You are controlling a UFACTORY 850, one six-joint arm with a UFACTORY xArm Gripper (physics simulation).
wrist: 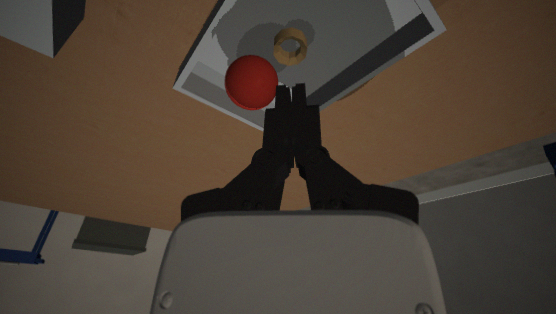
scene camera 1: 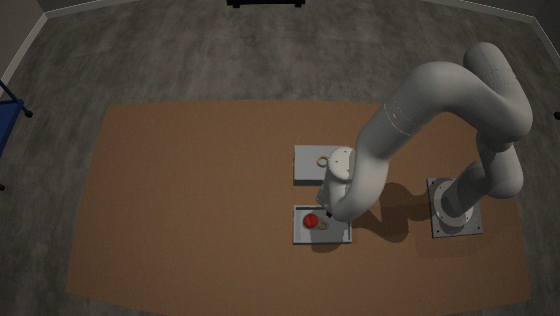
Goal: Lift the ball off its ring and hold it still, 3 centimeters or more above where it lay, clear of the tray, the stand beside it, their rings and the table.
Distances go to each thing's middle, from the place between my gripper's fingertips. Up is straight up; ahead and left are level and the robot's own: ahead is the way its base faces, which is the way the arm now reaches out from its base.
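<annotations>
The red ball (wrist: 250, 81) is 60 mm ahead of my hand, 10 mm to the left of it and 60 mm below it. There is a grey stand (scene camera 1: 310, 161) as well, which sits 200 mm to the right of my hand, 40 mm ahead of it and 60 mm below it. As for the grey tray (scene camera 1: 328, 230), my hand is 80 mm above it, 20 mm short of it and 20 mm to the right of it.
</annotations>
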